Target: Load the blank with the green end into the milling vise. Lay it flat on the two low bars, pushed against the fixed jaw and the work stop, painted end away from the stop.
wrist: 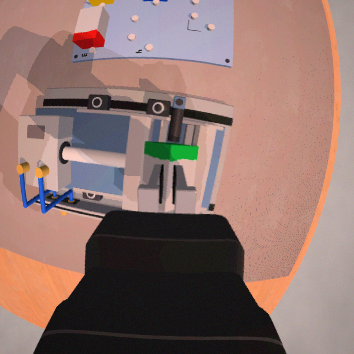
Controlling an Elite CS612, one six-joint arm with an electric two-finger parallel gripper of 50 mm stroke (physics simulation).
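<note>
The blank with the green end (171, 151) lies in the milling vise (46, 142), between the moving jaw (136, 155) on the left and the pale fixed jaw (204, 165) on the right. Its green end faces the top of the view, beside a dark rod (175, 125) with a grey-blue head. The grey body runs down behind the fingers, and its near end is hidden. My gripper (167, 176) is nearly closed, with a narrow gap between the fingers, far narrower than the blank. It appears above the blank's body and does not grip it. Contact with jaw and stop cannot be told.
A blue-grey plate (172, 47) with white pegs lies at the top; a white block with a red end (90, 30) is on its left side. Blue hoses (43, 200) with brass fittings stand at the vise's lower left. The round table's orange edge (334, 100) curves along the right.
</note>
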